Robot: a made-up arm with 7 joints. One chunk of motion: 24 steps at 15 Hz.
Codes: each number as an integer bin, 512 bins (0 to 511) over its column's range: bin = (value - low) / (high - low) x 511, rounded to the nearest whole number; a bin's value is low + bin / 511 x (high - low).
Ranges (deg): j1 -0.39..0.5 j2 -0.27..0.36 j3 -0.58..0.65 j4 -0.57..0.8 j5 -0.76..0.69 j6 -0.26..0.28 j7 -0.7..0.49
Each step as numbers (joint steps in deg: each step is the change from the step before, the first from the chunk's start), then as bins.
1 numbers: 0.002 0.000 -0.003 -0.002 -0.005 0.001 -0.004
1 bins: 225 219 240 212 266 247 299
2 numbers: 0.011 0.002 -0.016 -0.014 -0.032 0.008 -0.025
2 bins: 230 221 234 207 257 254 290
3 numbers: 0.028 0.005 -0.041 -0.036 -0.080 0.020 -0.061
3 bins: 240 223 224 199 240 265 274
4 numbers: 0.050 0.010 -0.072 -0.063 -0.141 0.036 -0.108
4 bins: 253 227 211 189 218 280 254
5 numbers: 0.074 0.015 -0.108 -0.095 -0.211 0.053 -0.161
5 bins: 266 231 196 177 193 296 231
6 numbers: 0.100 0.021 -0.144 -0.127 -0.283 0.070 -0.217
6 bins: 281 236 181 165 168 312 207
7 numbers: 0.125 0.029 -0.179 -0.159 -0.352 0.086 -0.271
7 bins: 296 243 167 153 144 327 184
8 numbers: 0.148 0.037 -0.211 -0.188 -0.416 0.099 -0.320
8 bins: 309 249 153 142 121 340 163
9 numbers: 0.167 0.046 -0.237 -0.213 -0.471 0.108 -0.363
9 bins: 320 256 142 133 102 348 145
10 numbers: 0.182 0.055 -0.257 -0.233 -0.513 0.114 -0.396
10 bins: 328 264 134 126 87 354 131
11 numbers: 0.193 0.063 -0.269 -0.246 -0.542 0.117 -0.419
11 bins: 335 270 129 121 77 357 121
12 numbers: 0.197 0.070 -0.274 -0.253 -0.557 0.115 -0.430
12 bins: 337 276 127 118 72 355 116
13 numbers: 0.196 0.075 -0.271 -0.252 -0.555 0.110 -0.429
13 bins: 336 280 128 119 72 350 116
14 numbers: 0.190 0.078 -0.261 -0.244 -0.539 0.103 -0.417
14 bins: 333 282 133 122 78 344 122
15 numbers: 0.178 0.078 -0.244 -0.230 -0.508 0.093 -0.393
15 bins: 326 282 140 127 89 334 132
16 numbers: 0.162 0.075 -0.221 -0.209 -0.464 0.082 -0.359
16 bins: 317 280 149 135 104 324 146
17 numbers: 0.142 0.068 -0.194 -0.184 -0.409 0.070 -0.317
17 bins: 305 274 160 144 124 312 164
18 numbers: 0.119 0.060 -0.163 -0.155 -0.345 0.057 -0.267
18 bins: 292 268 173 155 146 300 186
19 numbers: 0.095 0.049 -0.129 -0.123 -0.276 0.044 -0.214
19 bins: 278 259 187 167 171 288 209
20 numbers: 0.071 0.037 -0.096 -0.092 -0.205 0.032 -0.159
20 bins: 265 249 201 178 196 276 232
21 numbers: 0.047 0.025 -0.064 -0.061 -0.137 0.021 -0.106
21 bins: 251 239 214 190 220 266 255
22 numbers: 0.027 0.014 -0.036 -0.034 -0.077 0.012 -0.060
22 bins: 239 230 226 200 241 257 275
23 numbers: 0.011 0.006 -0.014 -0.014 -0.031 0.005 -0.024
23 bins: 230 224 235 207 257 251 290
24 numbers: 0.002 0.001 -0.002 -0.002 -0.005 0.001 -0.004
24 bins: 225 220 240 212 266 247 299
